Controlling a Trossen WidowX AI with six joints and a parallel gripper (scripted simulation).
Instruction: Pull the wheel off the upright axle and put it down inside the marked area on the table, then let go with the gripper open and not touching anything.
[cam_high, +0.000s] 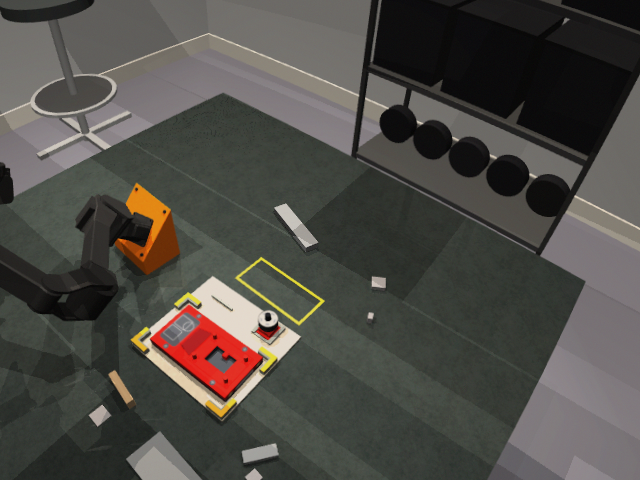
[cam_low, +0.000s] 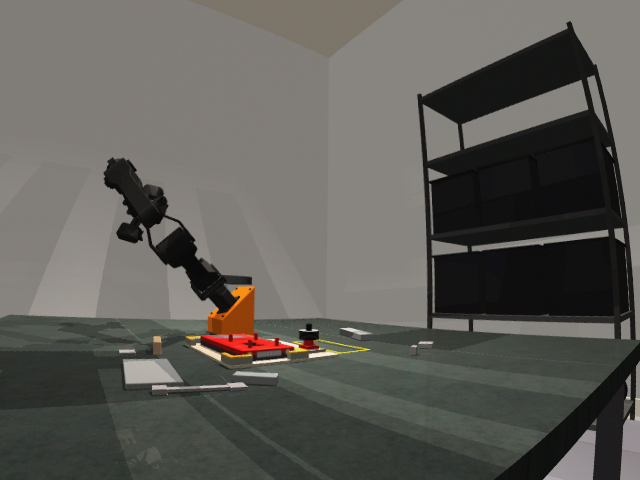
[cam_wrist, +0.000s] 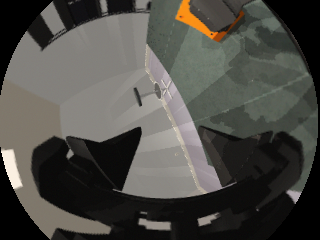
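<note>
My gripper tip is now 520 mm short of the dark wheel, 260 mm above it and 200 mm to the right of it. From my gripper tip the other things lie so: wooden stick: 380 mm ahead, 280 mm below, 60 mm to the right; then black axle: 520 mm ahead, 260 mm below, 200 mm to the left.
</note>
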